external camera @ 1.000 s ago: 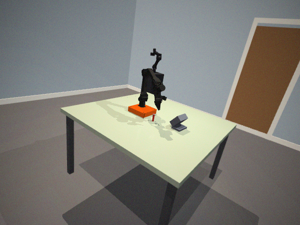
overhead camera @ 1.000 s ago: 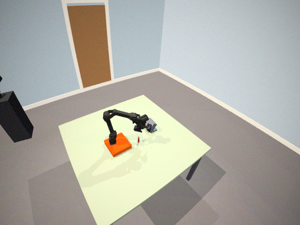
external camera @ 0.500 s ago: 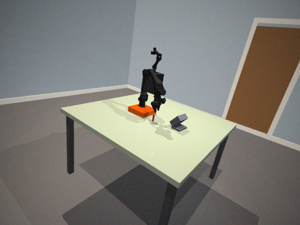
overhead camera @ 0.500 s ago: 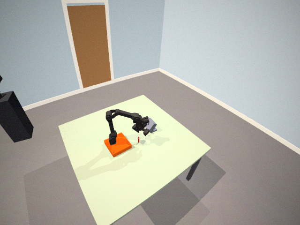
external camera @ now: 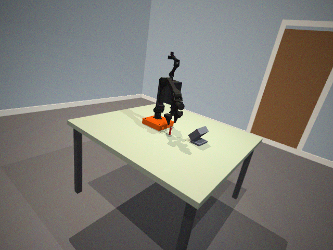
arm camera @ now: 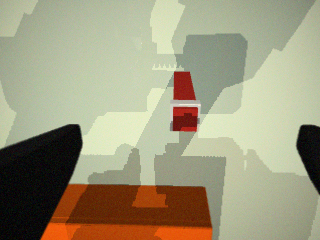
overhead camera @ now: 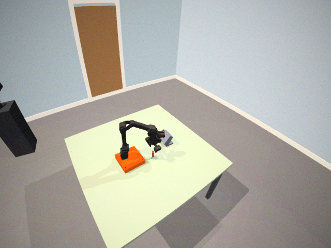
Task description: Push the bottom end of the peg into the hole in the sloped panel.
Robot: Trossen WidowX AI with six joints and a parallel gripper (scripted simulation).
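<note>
The red square peg is 4 cm below my gripper tip. Round my gripper tip: grey sloped panel: 19 cm ahead, 13 cm to the left, 3 cm below.
</note>
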